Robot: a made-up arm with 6 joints.
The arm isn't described. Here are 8 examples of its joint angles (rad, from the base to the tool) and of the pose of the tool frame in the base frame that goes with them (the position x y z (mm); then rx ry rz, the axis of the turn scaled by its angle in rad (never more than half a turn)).
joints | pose
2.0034 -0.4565 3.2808 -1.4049 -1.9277 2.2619 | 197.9 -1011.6 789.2 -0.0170 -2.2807 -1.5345
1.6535 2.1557 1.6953 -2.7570 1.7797 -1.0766 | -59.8 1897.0 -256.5 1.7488 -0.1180 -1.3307
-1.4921 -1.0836 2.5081 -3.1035 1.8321 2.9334 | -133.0 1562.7 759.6 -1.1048 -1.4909 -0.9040
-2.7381 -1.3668 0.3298 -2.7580 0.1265 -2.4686 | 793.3 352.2 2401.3 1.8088 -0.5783 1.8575
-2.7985 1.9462 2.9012 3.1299 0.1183 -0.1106 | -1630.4 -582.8 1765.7 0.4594 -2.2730 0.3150
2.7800 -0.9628 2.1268 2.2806 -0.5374 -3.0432 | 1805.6 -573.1 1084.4 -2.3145 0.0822 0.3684
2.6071 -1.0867 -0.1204 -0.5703 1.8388 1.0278 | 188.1 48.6 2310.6 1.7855 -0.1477 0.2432
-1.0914 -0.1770 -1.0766 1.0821 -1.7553 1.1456 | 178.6 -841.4 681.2 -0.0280 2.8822 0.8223
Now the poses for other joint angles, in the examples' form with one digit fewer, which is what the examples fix.
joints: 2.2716 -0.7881 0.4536 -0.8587 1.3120 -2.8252
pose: 297 -52 2671 -0.562 -0.474 -0.054
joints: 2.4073 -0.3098 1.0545 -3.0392 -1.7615 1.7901
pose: 117 -141 2778 -1.660 0.724 -0.613
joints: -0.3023 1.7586 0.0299 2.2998 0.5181 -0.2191
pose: 839 -159 -802 -0.736 0.900 1.764
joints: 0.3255 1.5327 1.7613 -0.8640 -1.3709 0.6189
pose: 2087 912 1085 -0.036 0.832 1.235
